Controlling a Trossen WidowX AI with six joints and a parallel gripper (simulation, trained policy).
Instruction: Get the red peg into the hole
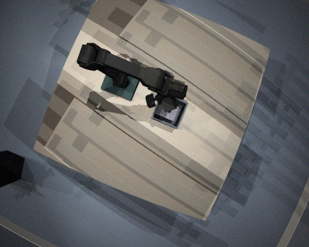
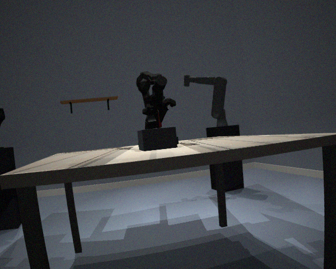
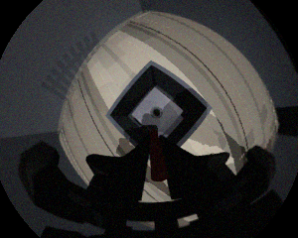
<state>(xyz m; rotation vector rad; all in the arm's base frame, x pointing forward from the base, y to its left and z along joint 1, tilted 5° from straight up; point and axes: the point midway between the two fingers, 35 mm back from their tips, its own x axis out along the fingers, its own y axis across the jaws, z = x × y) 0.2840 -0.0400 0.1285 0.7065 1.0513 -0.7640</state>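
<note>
The grey plate lies 20 mm ahead of my gripper tip, 30 mm to the right of it and 80 mm below it. From my gripper tip the other things lie so: dark box (20 mm ahead, 30 mm to the right, 100 mm below); then red peg (10 mm behind, 20 mm above).
</note>
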